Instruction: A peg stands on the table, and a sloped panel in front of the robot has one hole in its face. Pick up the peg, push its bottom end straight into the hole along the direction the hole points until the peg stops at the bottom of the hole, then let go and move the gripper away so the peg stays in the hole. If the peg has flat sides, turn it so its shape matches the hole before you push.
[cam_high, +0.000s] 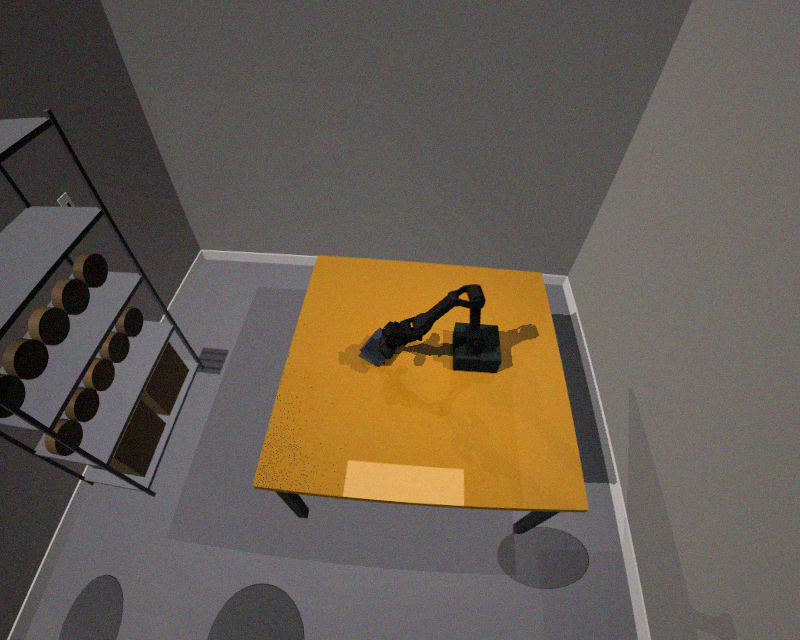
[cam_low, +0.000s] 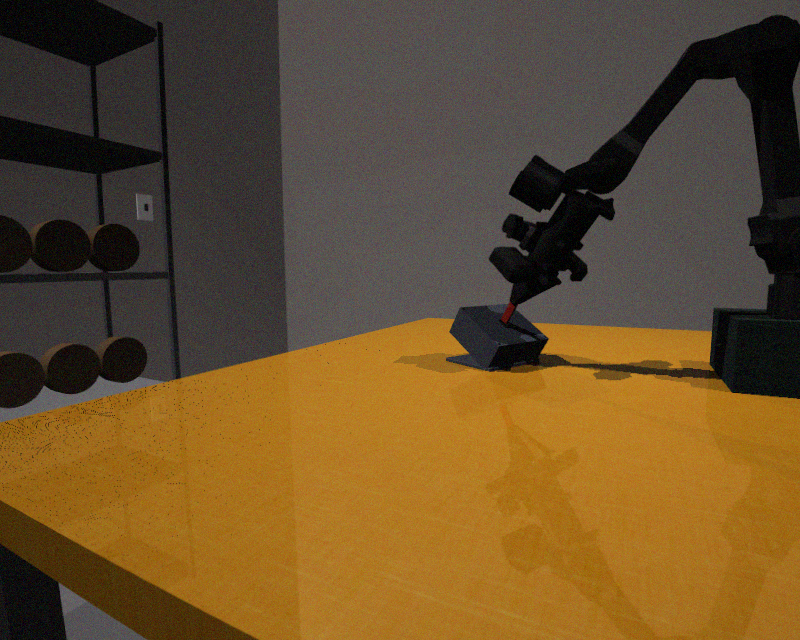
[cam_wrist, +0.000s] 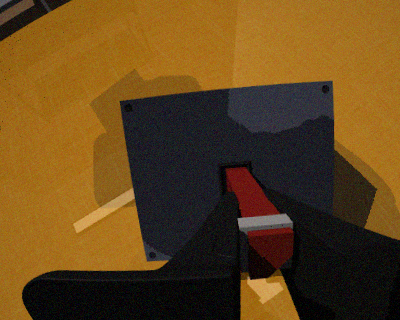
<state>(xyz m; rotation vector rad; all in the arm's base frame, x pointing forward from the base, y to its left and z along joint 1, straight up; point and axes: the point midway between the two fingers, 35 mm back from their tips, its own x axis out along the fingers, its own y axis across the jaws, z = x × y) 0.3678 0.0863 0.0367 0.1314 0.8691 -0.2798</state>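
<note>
Now: gripper tip 6 cm above the sloped panel, 3 cm short of it and 1 cm to the left of it. Round my gripper tip: red peg (1 cm behind, 1 cm above).
</note>
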